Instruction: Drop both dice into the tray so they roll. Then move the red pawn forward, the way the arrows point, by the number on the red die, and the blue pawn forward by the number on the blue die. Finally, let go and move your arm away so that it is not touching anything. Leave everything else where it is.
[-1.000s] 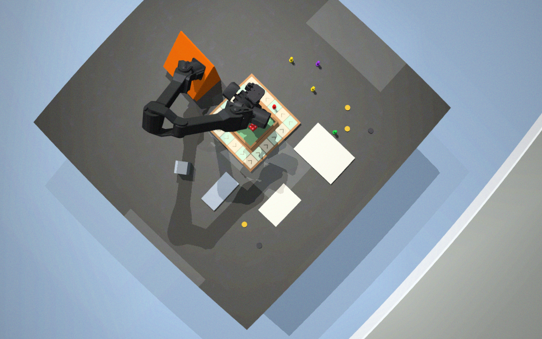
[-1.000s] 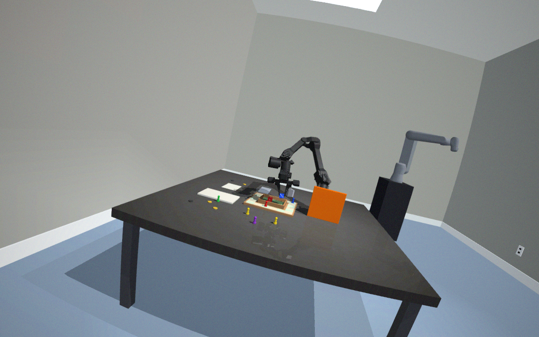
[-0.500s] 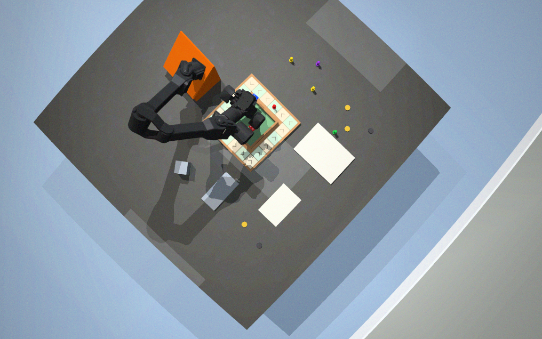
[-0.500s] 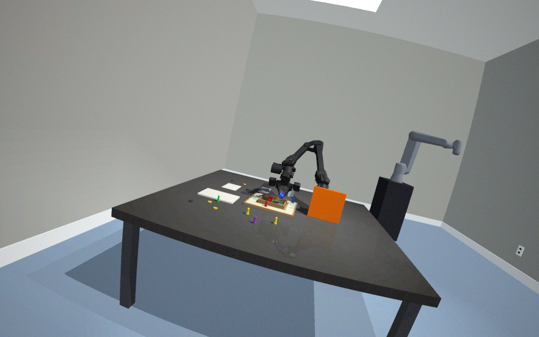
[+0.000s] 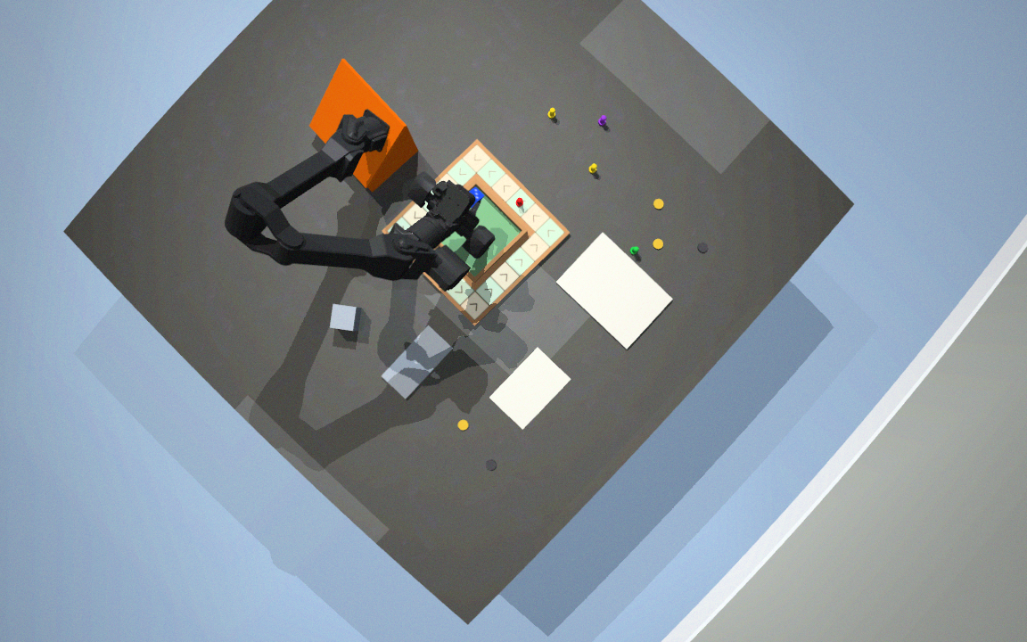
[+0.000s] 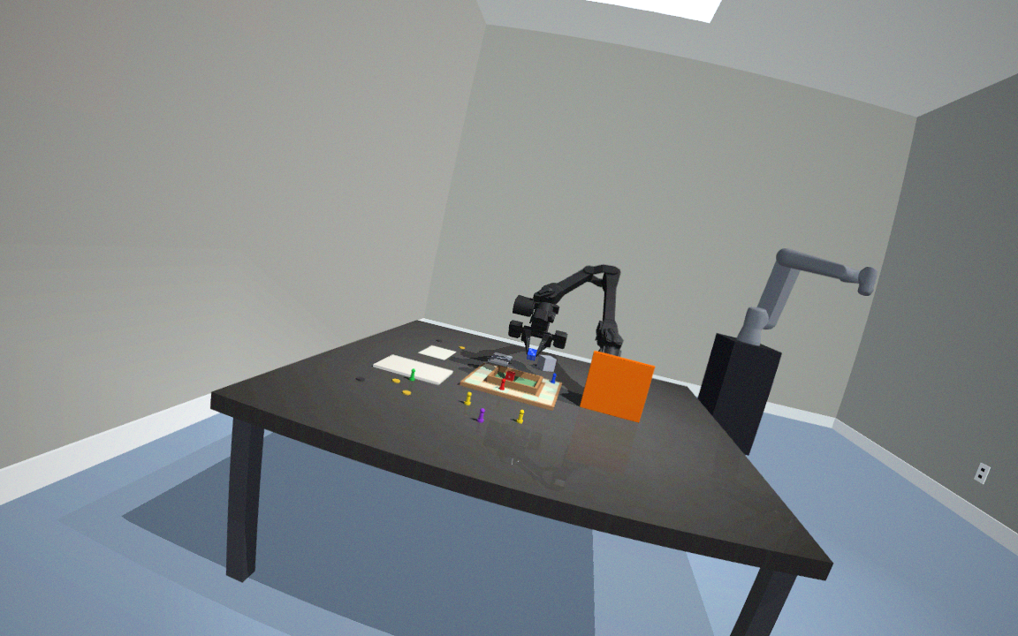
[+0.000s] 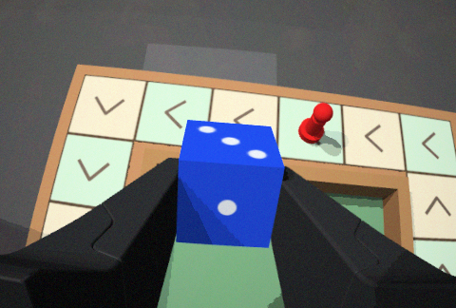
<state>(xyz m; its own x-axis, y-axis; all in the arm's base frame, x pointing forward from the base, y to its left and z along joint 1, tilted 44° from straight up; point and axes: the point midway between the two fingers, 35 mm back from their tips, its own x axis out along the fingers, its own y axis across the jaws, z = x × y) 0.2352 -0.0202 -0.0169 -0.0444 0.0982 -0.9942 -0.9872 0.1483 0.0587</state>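
Right now my gripper tip is 6 cm short of the red pawn, 7 cm to the right of it and 10 cm above it. Round my gripper tip: green tray: 3 cm ahead, 4 cm to the right, 12 cm below; grey sheet: 11 cm ahead, 34 cm to the right, 12 cm below; blue pawn: 9 cm behind, 14 cm to the right, 10 cm below.
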